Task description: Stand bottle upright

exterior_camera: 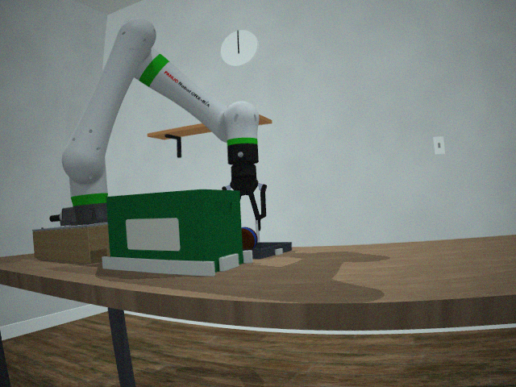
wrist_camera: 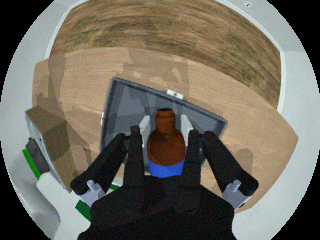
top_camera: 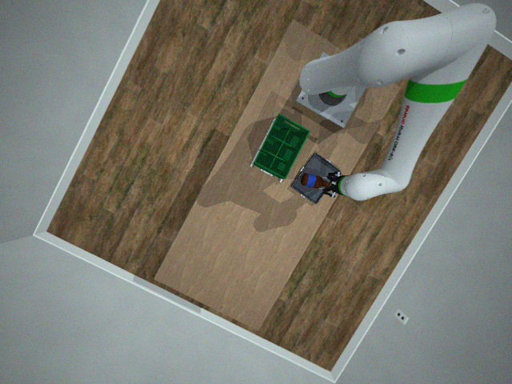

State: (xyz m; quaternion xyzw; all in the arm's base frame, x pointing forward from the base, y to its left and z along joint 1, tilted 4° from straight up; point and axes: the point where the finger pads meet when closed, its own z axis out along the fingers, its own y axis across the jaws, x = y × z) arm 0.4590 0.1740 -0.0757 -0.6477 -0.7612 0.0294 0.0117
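My hand is 1 cm short of the bottle, 5 cm to the left of it and 2 cm above it. From my hand the other things lie so: green crate 8 cm behind, 32 cm to the right, 2 cm above; then tray 1 cm behind, 5 cm to the right, 5 cm below.
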